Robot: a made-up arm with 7 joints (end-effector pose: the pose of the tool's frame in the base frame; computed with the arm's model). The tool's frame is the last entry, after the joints. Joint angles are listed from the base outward.
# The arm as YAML. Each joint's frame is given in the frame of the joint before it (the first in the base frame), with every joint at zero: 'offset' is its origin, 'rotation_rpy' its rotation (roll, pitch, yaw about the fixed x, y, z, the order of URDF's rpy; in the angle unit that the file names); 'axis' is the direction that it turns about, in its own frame. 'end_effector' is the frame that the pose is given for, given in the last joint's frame.
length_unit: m
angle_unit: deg
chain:
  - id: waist
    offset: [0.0, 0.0, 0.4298]
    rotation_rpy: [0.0, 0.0, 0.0]
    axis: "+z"
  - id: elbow
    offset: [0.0, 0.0, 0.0]
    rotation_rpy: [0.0, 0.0, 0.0]
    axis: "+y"
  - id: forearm
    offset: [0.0, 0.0, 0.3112]
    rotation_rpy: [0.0, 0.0, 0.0]
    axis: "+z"
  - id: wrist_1
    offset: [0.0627, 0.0, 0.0]
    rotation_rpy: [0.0, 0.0, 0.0]
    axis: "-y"
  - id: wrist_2
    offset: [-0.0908, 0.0, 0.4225]
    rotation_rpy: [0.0, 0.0, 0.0]
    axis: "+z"
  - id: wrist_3
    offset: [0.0, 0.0, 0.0]
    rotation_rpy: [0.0, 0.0, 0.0]
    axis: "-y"
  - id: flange
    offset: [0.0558, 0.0, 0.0]
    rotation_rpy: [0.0, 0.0, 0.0]
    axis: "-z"
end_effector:
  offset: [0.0, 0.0, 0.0]
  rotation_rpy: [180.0, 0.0, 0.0]
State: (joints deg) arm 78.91 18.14 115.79 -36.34 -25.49 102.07 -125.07
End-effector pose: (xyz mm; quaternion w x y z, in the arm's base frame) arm -207.5 164.9 1184.9 0.2568 0.6958 -0.4323 -0.5129
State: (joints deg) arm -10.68 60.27 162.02 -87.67 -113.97 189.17 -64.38
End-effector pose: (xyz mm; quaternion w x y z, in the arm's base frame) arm 129.5 75.5 1030.7 0.0965 -0.2572 0.1093 0.9553
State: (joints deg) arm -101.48 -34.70 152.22 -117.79 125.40 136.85 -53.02
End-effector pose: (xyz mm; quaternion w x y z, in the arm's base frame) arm 345.6 379.7 314.1 0.4689 -0.8825 -0.0067 -0.0374
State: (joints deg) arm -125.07 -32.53 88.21 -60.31 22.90 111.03 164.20
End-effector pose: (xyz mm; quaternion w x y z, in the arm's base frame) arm 532.1 26.2 981.6 0.3386 0.0334 0.9112 -0.2323
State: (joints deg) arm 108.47 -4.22 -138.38 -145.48 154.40 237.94 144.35
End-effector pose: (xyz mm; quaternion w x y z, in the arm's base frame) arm 278.7 -176.7 449.4 0.0080 -0.9433 -0.2099 0.2569
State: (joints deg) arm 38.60 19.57 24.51 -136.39 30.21 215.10 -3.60
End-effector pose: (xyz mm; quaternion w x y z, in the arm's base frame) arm 226.3 380.2 408.2 0.2604 -0.8586 -0.2033 -0.3920
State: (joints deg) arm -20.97 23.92 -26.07 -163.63 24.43 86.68 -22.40
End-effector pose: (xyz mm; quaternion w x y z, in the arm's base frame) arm 126.1 -179.7 214.6 0.4768 -0.5920 0.3409 0.5531
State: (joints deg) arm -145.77 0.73 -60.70 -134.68 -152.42 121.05 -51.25
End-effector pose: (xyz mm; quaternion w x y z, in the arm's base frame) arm -402.8 185.4 453.8 0.5059 -0.6342 0.0985 0.5763
